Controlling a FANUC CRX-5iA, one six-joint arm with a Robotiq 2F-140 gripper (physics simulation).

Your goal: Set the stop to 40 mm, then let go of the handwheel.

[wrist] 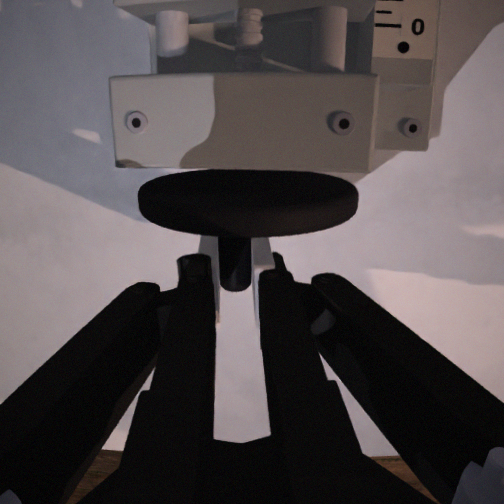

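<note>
The black handwheel (247,202) is a flat disc in front of the beige end plate (245,120) of the stop fixture. A short black crank handle (235,265) sticks out from the disc toward me. My gripper (235,272) has its two black fingers on either side of this handle, with the light finger pads against it on both sides, so it looks shut on the handle. At the top right a scale (402,27) shows a "0", some tick marks and a black dot (403,47). The stop itself is not in view.
Behind the end plate I see a threaded lead screw (250,25) between two pale guide rods (171,31) (330,36). The plate carries several screw heads (136,120) (341,122). A pale surface lies beyond, and a wooden strip (100,475) runs along the bottom.
</note>
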